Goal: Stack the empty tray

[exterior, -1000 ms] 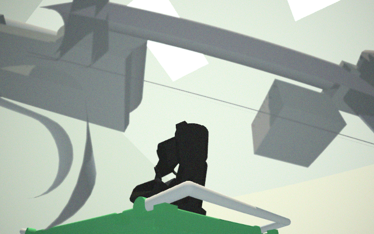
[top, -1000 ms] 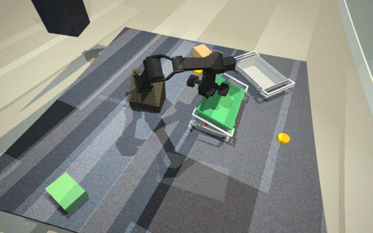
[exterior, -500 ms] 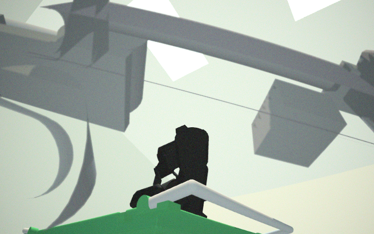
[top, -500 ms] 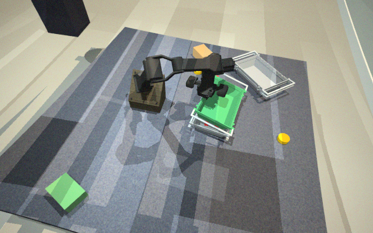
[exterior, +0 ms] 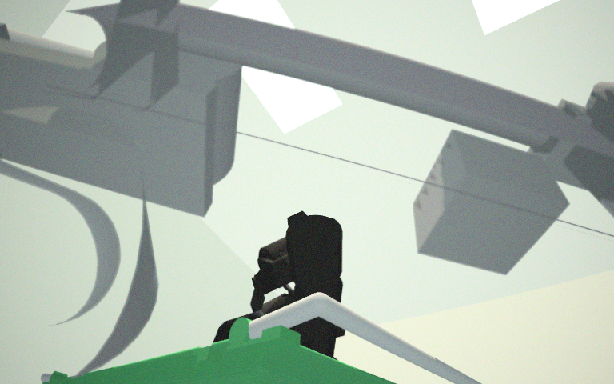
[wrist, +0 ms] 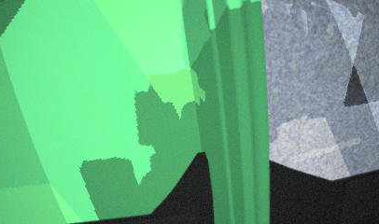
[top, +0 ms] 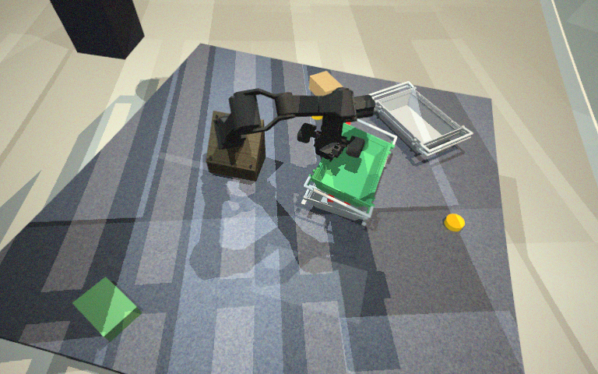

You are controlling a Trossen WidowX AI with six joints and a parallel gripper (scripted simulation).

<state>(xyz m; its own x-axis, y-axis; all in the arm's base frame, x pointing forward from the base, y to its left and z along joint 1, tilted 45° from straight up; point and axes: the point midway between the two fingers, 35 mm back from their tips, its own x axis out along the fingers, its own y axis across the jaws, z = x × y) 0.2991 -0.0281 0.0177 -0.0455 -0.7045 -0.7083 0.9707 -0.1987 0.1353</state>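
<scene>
Right now the green tray is 70 mm ahead of my gripper tip, 20 mm to the right of it and 20 mm above it. The rest, counted from my gripper tip: orange box: 50 mm behind, 470 mm to the left, 70 mm below; red block: 60 mm ahead, 290 mm to the left, 90 mm below; green block: 470 mm behind, 490 mm to the right, 80 mm below.
</scene>
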